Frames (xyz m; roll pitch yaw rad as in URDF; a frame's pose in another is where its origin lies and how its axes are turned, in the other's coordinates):
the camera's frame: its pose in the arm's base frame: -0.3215 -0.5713 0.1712 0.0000 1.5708 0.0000
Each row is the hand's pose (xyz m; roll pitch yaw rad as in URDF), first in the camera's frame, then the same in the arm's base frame.
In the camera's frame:
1: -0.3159 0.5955 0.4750 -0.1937 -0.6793 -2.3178
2: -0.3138 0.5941 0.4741 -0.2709 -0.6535 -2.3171
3: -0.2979 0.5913 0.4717 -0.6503 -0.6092 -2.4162
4: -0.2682 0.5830 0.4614 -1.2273 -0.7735 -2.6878
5: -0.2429 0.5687 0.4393 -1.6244 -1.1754 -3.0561
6: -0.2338 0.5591 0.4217 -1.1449 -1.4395 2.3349
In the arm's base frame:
1: 0.1535 0.0242 0.4871 -2.2914 -0.5570 -0.7376
2: 0.1526 0.0228 0.4850 -2.3539 -0.5693 -0.7644
3: 0.1502 0.0200 0.4691 -2.7942 -0.6607 -0.7602
4: 0.1399 0.0117 0.4394 2.5238 -0.6985 -0.4220
5: 0.1178 -0.0026 0.4141 1.6098 -0.3939 -0.0356
6: 0.1002 -0.0122 0.4050 1.1857 -0.0907 0.0951

